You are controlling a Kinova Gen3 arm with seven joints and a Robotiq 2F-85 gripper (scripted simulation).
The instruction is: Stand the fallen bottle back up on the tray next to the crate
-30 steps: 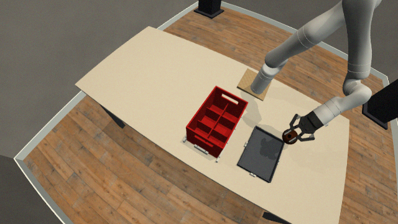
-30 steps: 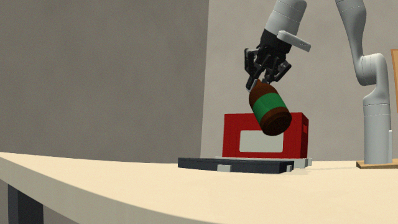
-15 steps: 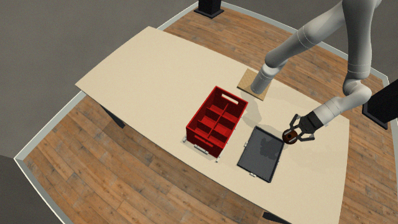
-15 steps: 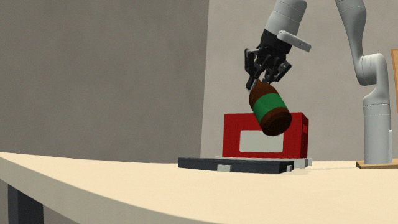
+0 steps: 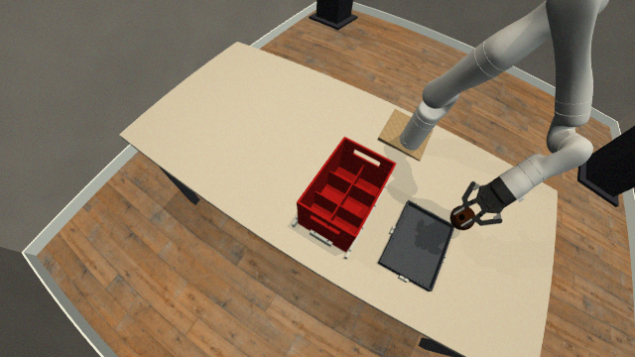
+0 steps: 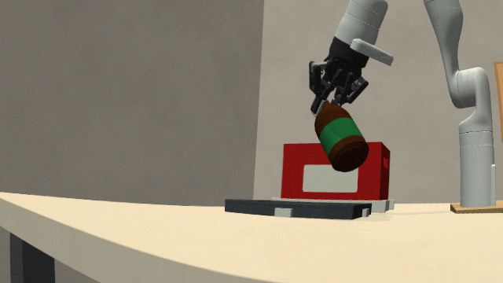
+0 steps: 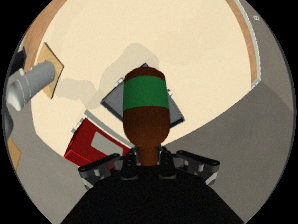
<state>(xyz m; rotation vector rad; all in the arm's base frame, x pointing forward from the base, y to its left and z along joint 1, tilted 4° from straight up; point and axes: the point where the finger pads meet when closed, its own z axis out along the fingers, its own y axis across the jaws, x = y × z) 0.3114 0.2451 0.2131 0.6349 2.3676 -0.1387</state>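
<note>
My gripper is now 4 cm above the brown bottle, 3 cm past it and 2 cm to the right of it. From my hand the other things lie so: dark grey tray: 19 cm below, 5 cm ahead, 3 cm to the right; then red crate: 32 cm to the right, 12 cm below, 9 cm ahead.
</note>
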